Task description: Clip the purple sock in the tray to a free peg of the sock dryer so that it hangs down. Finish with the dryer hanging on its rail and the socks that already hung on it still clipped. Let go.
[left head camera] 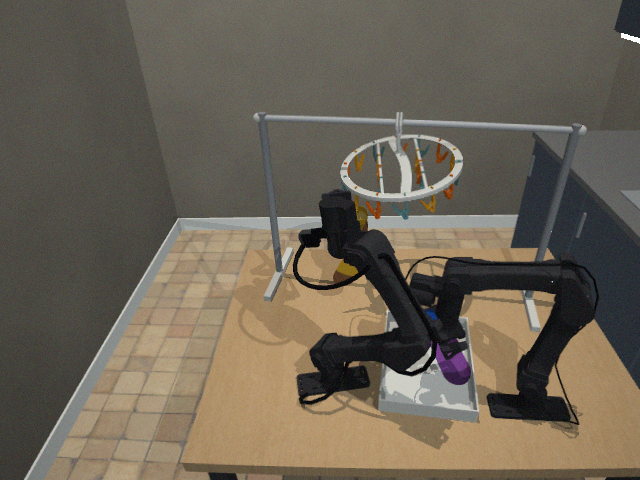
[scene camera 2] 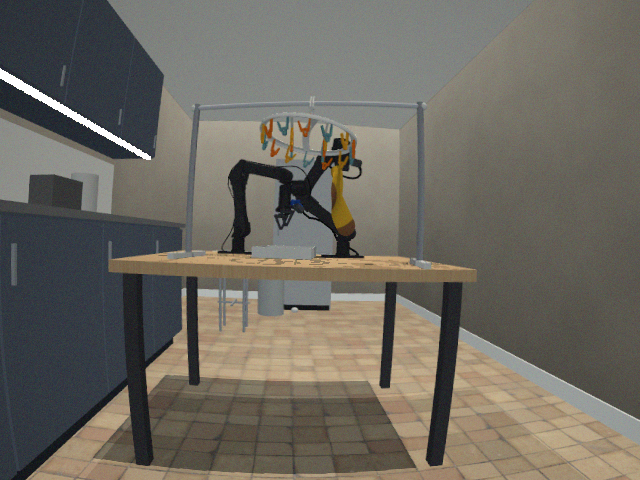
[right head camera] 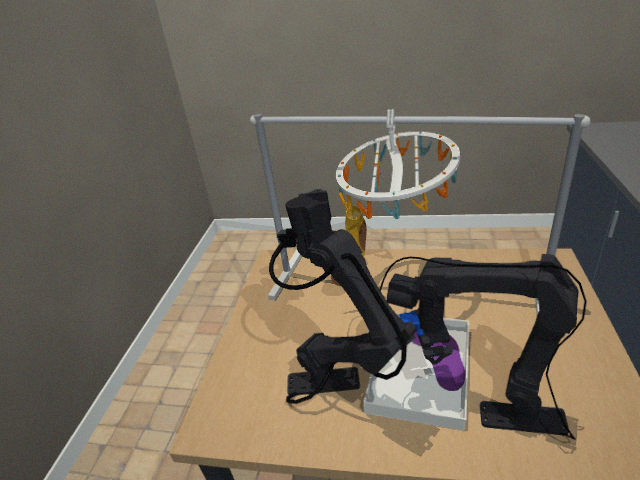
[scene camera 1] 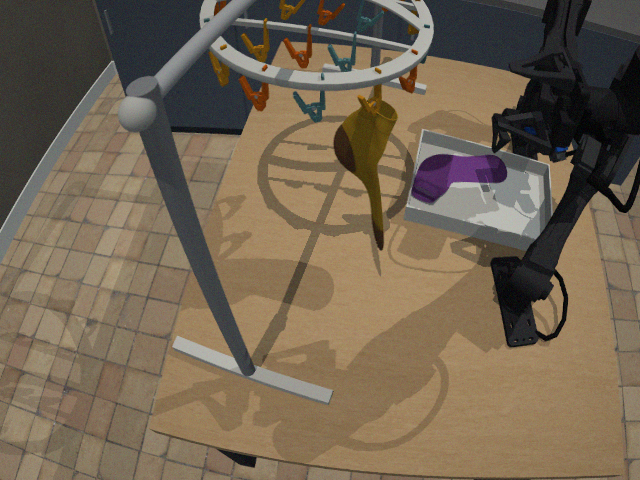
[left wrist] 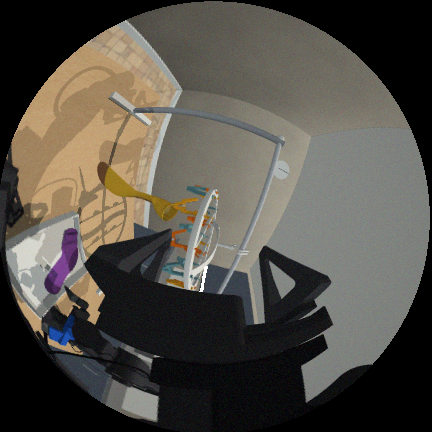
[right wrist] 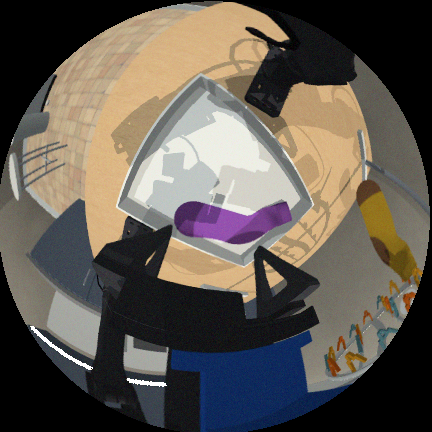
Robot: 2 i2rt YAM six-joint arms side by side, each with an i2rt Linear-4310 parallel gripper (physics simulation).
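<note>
The purple sock [left head camera: 454, 367] [right head camera: 450, 365] [scene camera 1: 473, 169] [left wrist: 65, 262] [right wrist: 225, 226] lies flat in the white tray [left head camera: 429, 410] [scene camera 1: 465, 232]. My right gripper [right wrist: 216, 240] [scene camera 2: 282, 226] is open and empty, pointing down above the tray. My left gripper [left wrist: 218, 243] is open and empty, raised and facing the dryer; the head views hide its fingers. The white ring-shaped dryer [left head camera: 382, 196] [right head camera: 379, 195] [scene camera 1: 305, 77] hangs by its hook on the rail [left head camera: 320, 119] [right head camera: 320, 119], with orange, teal and yellow pegs. A mustard sock [right head camera: 354, 227] [scene camera 1: 367, 136] [scene camera 2: 340, 206] [left wrist: 120, 184] hangs from a yellow peg.
The rail's grey post [left head camera: 268, 196] [scene camera 1: 186, 222] stands on a white foot [left head camera: 278, 273] [scene camera 1: 289, 383] on the wooden table [left head camera: 289, 439] [scene camera 1: 439, 434]. My left arm's links cross over the tray's left side in the head views. Dark blue cabinets [scene camera 2: 51, 320] stand beside the table.
</note>
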